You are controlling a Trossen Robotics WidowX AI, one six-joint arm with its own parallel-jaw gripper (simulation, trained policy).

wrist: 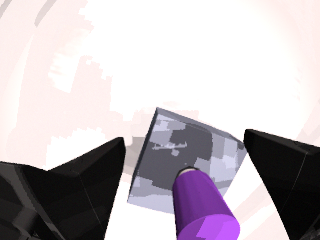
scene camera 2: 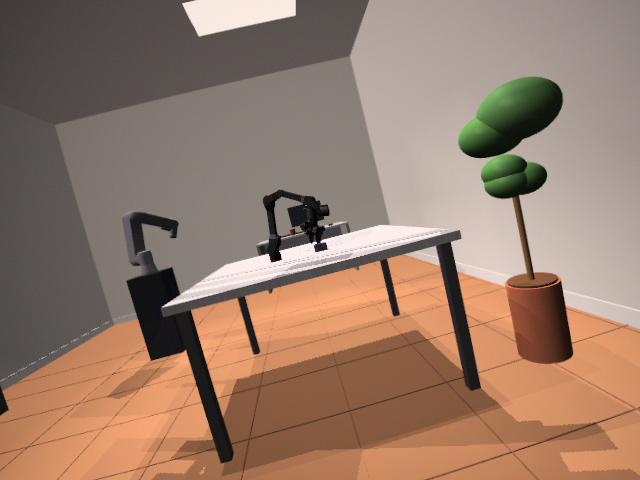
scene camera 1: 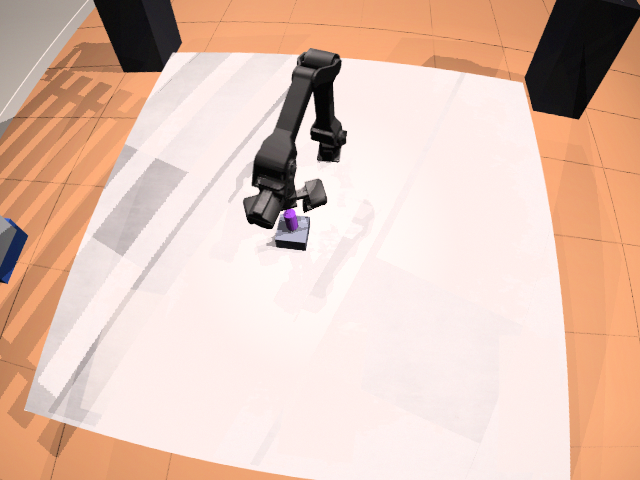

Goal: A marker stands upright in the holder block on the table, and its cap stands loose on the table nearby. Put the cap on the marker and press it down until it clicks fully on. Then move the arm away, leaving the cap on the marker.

Labels:
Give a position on a grey holder block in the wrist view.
158,111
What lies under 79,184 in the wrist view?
The gripper.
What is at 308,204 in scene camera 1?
The gripper.

